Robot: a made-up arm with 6 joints. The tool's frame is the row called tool. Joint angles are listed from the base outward.
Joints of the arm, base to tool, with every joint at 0 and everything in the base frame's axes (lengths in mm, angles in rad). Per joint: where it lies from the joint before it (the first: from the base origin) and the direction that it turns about. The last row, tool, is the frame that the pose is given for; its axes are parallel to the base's.
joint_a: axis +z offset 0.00 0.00 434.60
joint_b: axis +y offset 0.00 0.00 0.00
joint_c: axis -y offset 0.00 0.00 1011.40
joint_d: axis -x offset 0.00 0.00 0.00
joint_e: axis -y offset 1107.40 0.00 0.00
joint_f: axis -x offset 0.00 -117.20 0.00
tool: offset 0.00 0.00 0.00
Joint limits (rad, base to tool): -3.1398..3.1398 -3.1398..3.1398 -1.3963..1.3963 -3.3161..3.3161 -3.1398..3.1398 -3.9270..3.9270
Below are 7 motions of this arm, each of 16 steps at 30 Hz.
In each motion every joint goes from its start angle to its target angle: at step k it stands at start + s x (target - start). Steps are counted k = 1, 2, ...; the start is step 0. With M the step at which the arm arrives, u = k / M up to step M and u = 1 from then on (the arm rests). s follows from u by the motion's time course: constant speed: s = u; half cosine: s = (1 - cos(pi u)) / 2; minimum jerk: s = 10 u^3 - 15 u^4 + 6 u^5.
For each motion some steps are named. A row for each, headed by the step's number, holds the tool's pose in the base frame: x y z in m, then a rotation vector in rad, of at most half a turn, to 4 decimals.
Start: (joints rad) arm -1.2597 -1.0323 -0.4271 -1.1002 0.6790 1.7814
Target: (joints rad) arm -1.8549 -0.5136 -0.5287 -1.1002 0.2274 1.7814
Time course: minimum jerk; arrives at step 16
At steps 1, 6, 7, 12, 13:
1: -0.0191 -0.1145 1.4971 -0.8562 -0.3168 -2.0488
6: -0.0140 -0.2678 1.4429 -0.8508 -0.0186 -2.0469
7: -0.0264 -0.3260 1.4147 -0.8282 0.0959 -2.0431
12: -0.1771 -0.5420 1.2376 -0.5787 0.5648 -2.0056
13: -0.2002 -0.5573 1.2150 -0.5397 0.6056 -1.9999

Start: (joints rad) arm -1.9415 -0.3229 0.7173 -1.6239 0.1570 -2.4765
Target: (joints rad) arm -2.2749 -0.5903 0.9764 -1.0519 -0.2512 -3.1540
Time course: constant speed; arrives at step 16
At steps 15, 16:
15: 0.2129 0.3478 2.3869 1.6845 -1.1720 1.3407
16: 0.2513 0.3857 2.3818 1.6841 -1.1722 1.3100

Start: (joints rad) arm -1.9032 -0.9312 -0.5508 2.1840 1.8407 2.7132
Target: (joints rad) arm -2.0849 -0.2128 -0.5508 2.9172 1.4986 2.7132
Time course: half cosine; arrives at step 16
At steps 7, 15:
7: -0.1086 -0.4872 1.4173 1.9785 0.2883 -1.1091
15: -0.3102 -0.7842 1.0871 2.2086 0.5699 -1.5269

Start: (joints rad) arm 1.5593 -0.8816 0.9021 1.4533 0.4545 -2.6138
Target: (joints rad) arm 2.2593 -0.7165 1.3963 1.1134 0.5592 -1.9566
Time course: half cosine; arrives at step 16
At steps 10, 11, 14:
10: 0.6157 -1.1159 2.1173 -1.7363 1.0093 -1.9236
11: 0.6926 -1.0882 2.1112 -1.7599 1.0124 -1.8332
14: 0.8508 -1.0100 2.0954 -1.8214 1.0094 -1.6367

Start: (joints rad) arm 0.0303 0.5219 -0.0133 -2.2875 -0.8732 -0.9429
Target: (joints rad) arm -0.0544 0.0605 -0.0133 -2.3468 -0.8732 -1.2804
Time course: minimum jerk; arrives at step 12
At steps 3, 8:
3: 1.3970 0.1076 0.7381 -2.7086 -0.9273 -0.0903
8: 1.2376 0.0358 1.1620 -2.5327 -0.9029 -0.4254

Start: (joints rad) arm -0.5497 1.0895 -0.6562 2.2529 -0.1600 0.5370
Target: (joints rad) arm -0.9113 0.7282 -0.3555 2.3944 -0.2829 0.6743
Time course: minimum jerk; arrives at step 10
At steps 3, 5, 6, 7, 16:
3: 0.7673 -0.4422 -0.1561 -1.7436 0.9767 1.6888
5: 0.8389 -0.6439 -0.0244 -1.9411 1.1040 1.4485
6: 0.8546 -0.7561 0.0651 -2.0371 1.1924 1.3174
7: 0.8546 -0.8496 0.1500 -2.1113 1.2775 1.2064
16: 0.8411 -0.9445 0.2482 -2.1822 1.3777 1.0893

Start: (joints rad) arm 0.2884 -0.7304 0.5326 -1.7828 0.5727 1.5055
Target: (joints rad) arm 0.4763 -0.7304 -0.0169 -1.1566 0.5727 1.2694
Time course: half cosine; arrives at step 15
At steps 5, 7, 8, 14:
5: -0.0893 -0.0242 2.1371 0.6523 -1.0067 -0.1193
7: 0.0095 -0.0049 2.0684 0.5656 -0.9574 -0.1376
8: 0.0576 0.0069 2.0282 0.5169 -0.9327 -0.1416
14: 0.2250 0.0633 1.8369 0.2980 -0.8403 -0.1167

